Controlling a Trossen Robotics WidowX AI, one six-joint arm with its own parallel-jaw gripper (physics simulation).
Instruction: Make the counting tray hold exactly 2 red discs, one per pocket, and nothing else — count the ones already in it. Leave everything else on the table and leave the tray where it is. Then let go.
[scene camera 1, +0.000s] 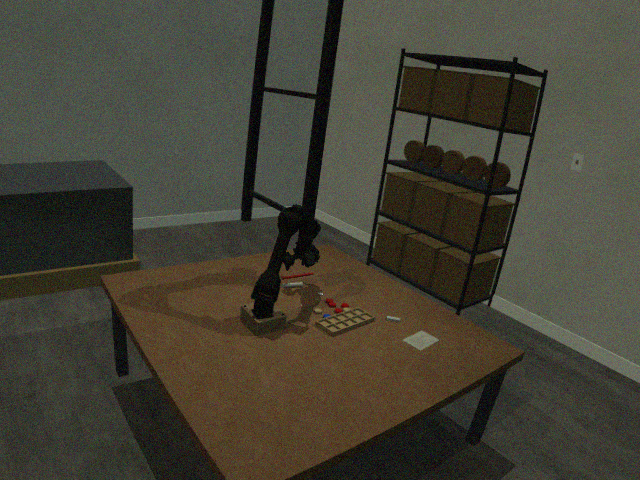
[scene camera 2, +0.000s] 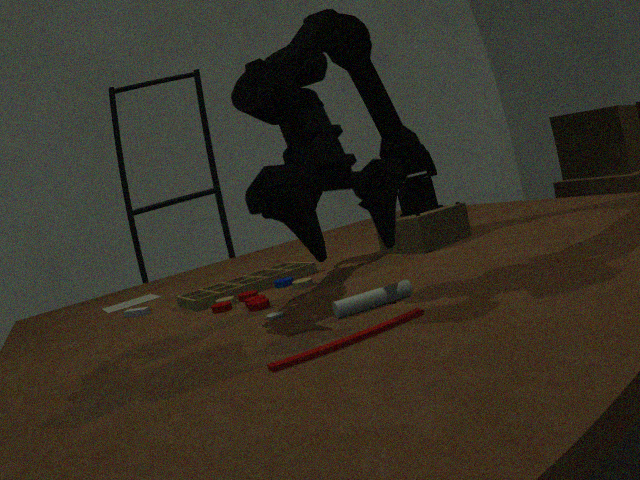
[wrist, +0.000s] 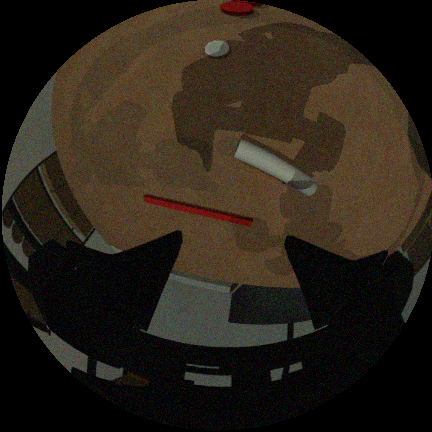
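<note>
The counting tray (scene camera 1: 352, 327) (scene camera 2: 192, 303) lies flat on the table; no disc can be made out in its pockets in scene camera 1. Several red discs lie beside it: one (scene camera 1: 344, 305) (scene camera 2: 222, 306) near its edge, another (scene camera 1: 338, 310) (scene camera 2: 248, 295) close by, and two touching or overlapping, including this red disc (scene camera 1: 331, 304) (scene camera 2: 257, 302). Part of a red disc (wrist: 237, 7) shows at the top of the wrist view. My gripper (scene camera 1: 298, 264) (scene camera 2: 355, 253) (wrist: 234, 238) is open and empty, above the table and away from the tray, on the robot-base side of the discs.
A blue disc (scene camera 1: 326, 315) (scene camera 2: 283, 282) and cream discs (scene camera 1: 317, 310) (scene camera 2: 302, 282) lie by the tray. A small white piece (scene camera 2: 274, 315) (wrist: 217, 48), a white cylinder (scene camera 1: 293, 284) (scene camera 2: 372, 298) (wrist: 270, 162), a red stick (scene camera 1: 298, 275) (scene camera 2: 346, 341) (wrist: 197, 209) and a white card (scene camera 1: 421, 339) (scene camera 2: 131, 303) lie around.
</note>
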